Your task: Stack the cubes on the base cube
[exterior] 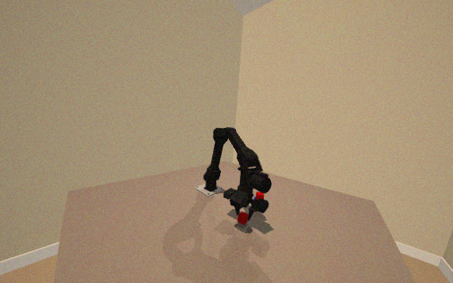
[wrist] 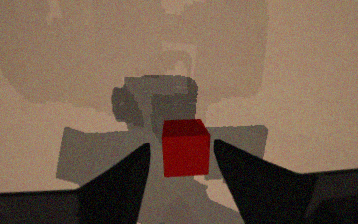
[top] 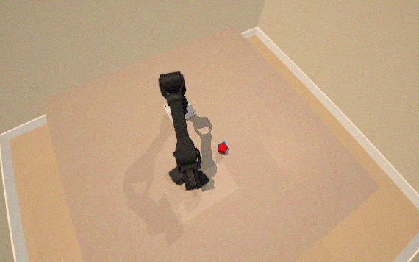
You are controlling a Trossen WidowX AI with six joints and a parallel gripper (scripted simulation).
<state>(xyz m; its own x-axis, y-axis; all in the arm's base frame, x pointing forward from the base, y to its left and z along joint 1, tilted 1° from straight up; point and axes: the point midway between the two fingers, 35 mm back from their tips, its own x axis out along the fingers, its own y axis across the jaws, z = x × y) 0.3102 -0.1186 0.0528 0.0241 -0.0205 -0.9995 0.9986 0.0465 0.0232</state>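
My gripper tip is 20 mm past the blue base cube and 190 mm to the right of it.
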